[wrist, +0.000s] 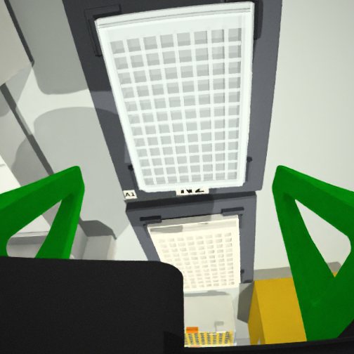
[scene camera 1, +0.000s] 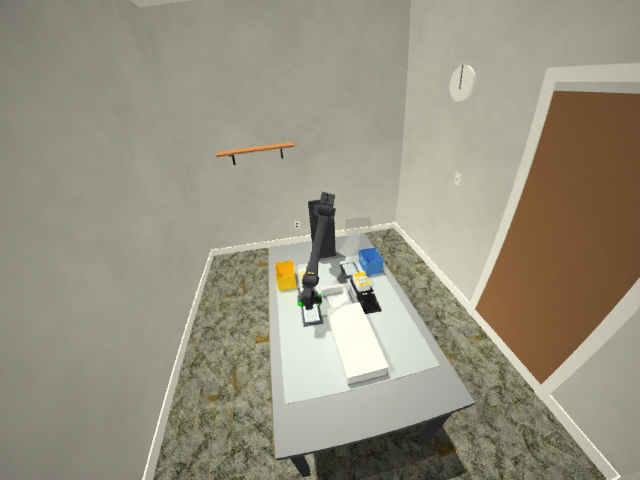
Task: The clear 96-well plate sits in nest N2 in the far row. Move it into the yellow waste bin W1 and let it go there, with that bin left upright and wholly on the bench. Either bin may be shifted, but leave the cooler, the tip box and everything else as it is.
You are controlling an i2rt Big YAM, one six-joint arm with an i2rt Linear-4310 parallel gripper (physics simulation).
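Note:
The clear 96-well plate [scene camera 1: 311, 314] [wrist: 180, 107] lies flat in the dark nest N2 [scene camera 1: 312, 323] [wrist: 266, 100]. My gripper [scene camera 1: 309, 301] [wrist: 178, 176] is open and empty, its green fingers wide apart above the bench. In the wrist view its fingertips stand left and right of the plate's lower, label-side end, not touching it. The yellow waste bin W1 [scene camera 1: 286, 277] [wrist: 277, 310] stands upright near the bench's left edge; part of it is hidden by a finger in the wrist view.
A cream plate [wrist: 200, 257] sits in the neighbouring nest [wrist: 247, 250]. Beyond is a box with yellow tips [wrist: 207, 338]. A white open tray [scene camera 1: 337, 297], a long white block [scene camera 1: 359, 343], a yellow-and-white box [scene camera 1: 361, 280], a black piece [scene camera 1: 369, 303] and a blue bin [scene camera 1: 371, 262] stand to the right.

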